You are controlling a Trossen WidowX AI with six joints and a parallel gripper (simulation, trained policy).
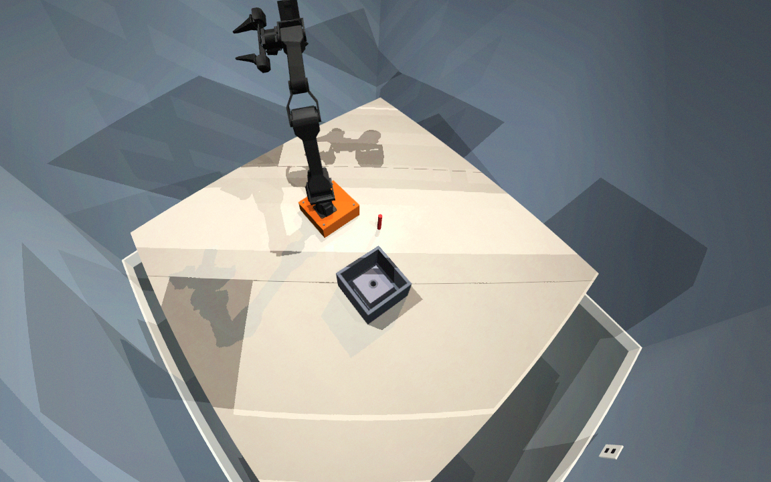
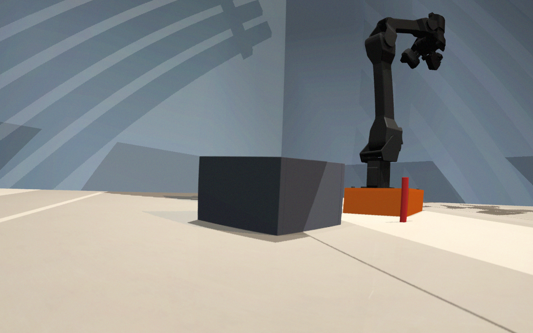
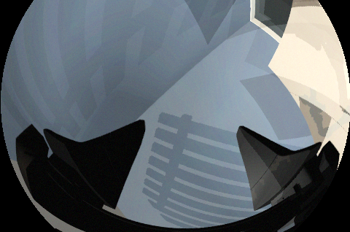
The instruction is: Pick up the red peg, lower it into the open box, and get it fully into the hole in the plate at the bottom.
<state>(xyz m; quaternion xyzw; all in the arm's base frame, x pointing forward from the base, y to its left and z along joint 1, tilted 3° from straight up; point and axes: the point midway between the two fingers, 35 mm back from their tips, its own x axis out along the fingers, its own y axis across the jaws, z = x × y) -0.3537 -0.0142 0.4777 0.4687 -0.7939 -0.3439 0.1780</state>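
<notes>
The red peg is 540 mm ahead of my gripper tip, 190 mm to the left of it and 470 mm below it. Also, from my gripper tip: grey plate: 720 mm ahead, 40 mm to the left, 460 mm below; dark box: 720 mm ahead, 40 mm to the left, 480 mm below.
</notes>
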